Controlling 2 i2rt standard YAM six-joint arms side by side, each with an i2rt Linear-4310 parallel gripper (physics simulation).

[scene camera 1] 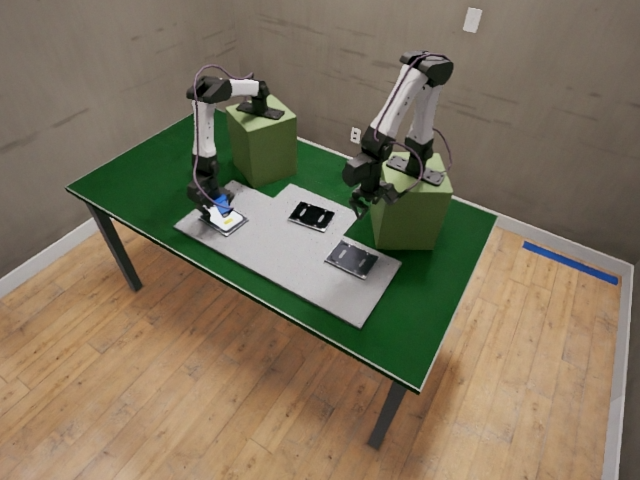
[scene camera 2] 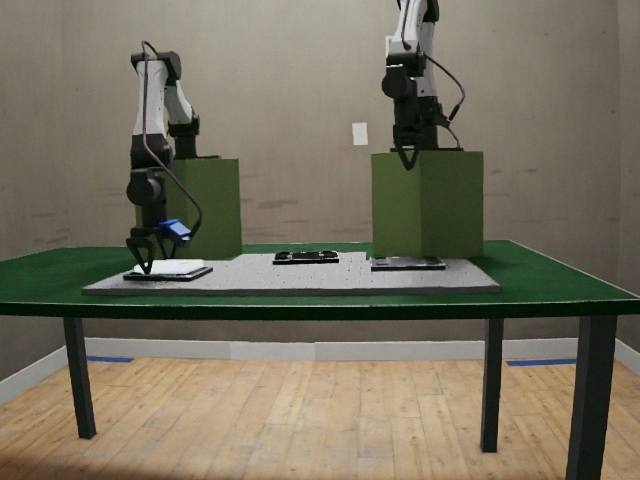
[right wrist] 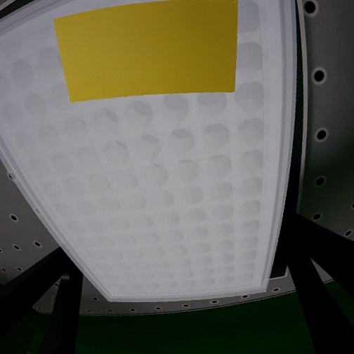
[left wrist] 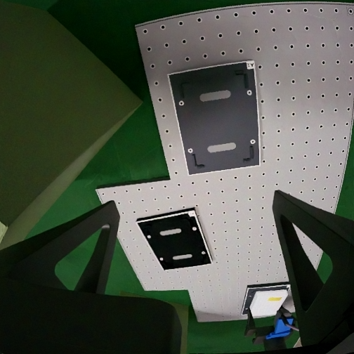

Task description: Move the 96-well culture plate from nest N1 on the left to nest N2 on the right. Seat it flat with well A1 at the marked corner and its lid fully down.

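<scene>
The white 96-well plate [scene camera 1: 219, 222] [scene camera 2: 173, 267] [left wrist: 264, 304] [right wrist: 165, 212] lies on dark nest N1 [scene camera 2: 202, 274] [left wrist: 247, 295] at the picture's left. It looks flat with its lid on; whether its far edges are fully seated is hidden. My right gripper [scene camera 1: 214, 211] [scene camera 2: 157, 264] [right wrist: 173, 238] is low over it, fingers slightly open at either side of the plate; a narrow dark gap shows at one edge in the right wrist view. My left gripper [scene camera 1: 375, 204] [left wrist: 192, 204] is open and empty, high near its pedestal. Nest N2 [scene camera 1: 351, 258] [scene camera 2: 408, 265] [left wrist: 218, 121] is empty, its A1 mark [left wrist: 250, 65] at one corner.
A black nest [scene camera 1: 311, 215] [scene camera 2: 306, 257] [left wrist: 176, 245] sits between the two on the grey perforated board [scene camera 1: 268, 253] [scene camera 2: 289, 290] [left wrist: 305, 150]. Two green pedestals [scene camera 1: 263, 155] [scene camera 1: 410, 222] [scene camera 2: 206, 206] [scene camera 2: 429, 206] carry the arms behind the board.
</scene>
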